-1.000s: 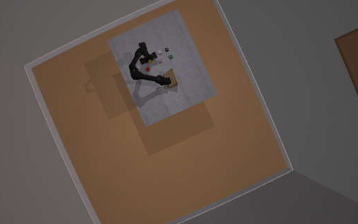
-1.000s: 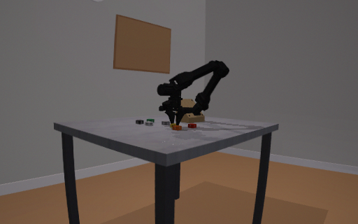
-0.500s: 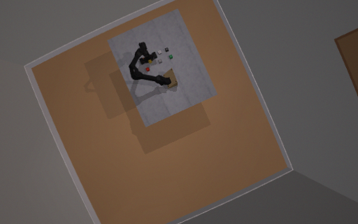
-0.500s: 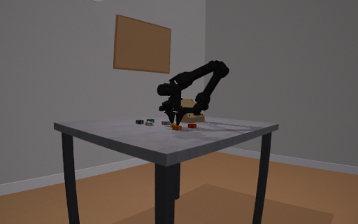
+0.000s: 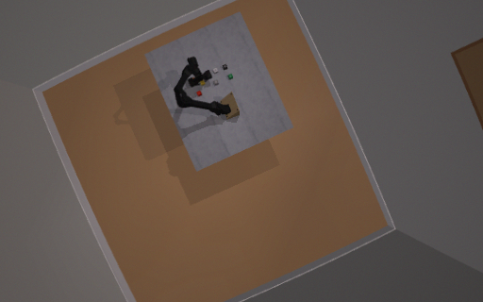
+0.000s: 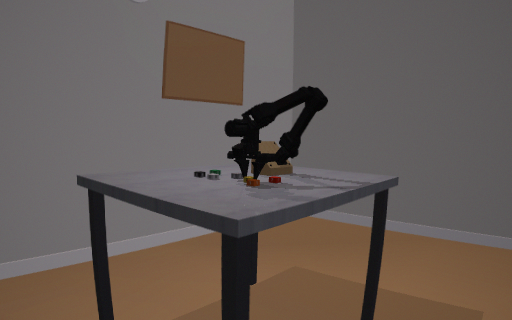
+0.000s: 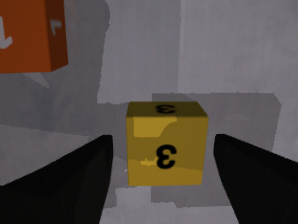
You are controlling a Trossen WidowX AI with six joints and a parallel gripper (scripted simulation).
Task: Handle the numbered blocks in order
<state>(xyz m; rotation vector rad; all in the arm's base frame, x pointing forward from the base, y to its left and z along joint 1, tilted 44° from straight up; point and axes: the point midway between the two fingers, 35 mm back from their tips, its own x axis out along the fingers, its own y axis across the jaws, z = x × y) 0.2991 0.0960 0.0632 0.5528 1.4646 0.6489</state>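
The yellow block lies right at my gripper tip. The rest, counted from my gripper tip: red block 7 cm behind, 6 cm to the left; then grey block 4 cm behind, 11 cm to the right; then orange block 5 cm ahead, 6 cm to the left.
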